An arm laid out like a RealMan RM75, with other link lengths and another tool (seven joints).
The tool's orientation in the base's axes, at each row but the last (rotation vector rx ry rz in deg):
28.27, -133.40, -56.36
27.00, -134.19, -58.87
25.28, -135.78, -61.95
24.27, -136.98, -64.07
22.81, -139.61, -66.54
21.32, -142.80, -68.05
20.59, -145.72, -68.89
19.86, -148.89, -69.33
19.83, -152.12, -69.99
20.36, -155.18, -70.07
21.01, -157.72, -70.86
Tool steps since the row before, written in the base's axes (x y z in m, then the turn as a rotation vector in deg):
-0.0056, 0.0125, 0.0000, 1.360, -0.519, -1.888
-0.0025, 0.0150, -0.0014, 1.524, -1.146, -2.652
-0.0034, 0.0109, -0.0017, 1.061, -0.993, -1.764
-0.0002, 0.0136, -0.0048, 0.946, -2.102, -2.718
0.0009, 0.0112, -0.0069, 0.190, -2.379, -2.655
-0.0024, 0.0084, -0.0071, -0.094, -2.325, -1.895
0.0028, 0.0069, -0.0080, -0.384, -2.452, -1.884
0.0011, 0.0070, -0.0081, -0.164, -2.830, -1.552
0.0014, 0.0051, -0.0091, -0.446, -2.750, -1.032
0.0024, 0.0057, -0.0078, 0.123, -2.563, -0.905
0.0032, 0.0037, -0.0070, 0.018, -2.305, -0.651
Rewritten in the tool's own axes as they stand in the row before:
-0.0022, 0.0089, 0.0101, -1.445, -1.896, -0.035
-0.0061, 0.0089, 0.0108, -1.510, -2.896, -0.055
-0.0029, 0.0059, 0.0095, -0.933, -2.076, -0.204
-0.0074, 0.0047, 0.0115, -0.595, -3.500, -0.313
-0.0072, 0.0014, 0.0110, 0.198, -3.560, -0.174
-0.0025, -0.0002, 0.0110, 0.587, -2.907, -0.461
-0.0063, -0.0023, 0.0086, 0.901, -2.949, -0.449
-0.0043, -0.0020, 0.0097, 0.856, -2.953, -0.996
-0.0036, -0.0039, 0.0091, 1.144, -2.468, -1.193
-0.0042, -0.0026, 0.0087, 0.551, -2.340, -1.274
-0.0040, -0.0034, 0.0067, 0.584, -1.967, -1.236

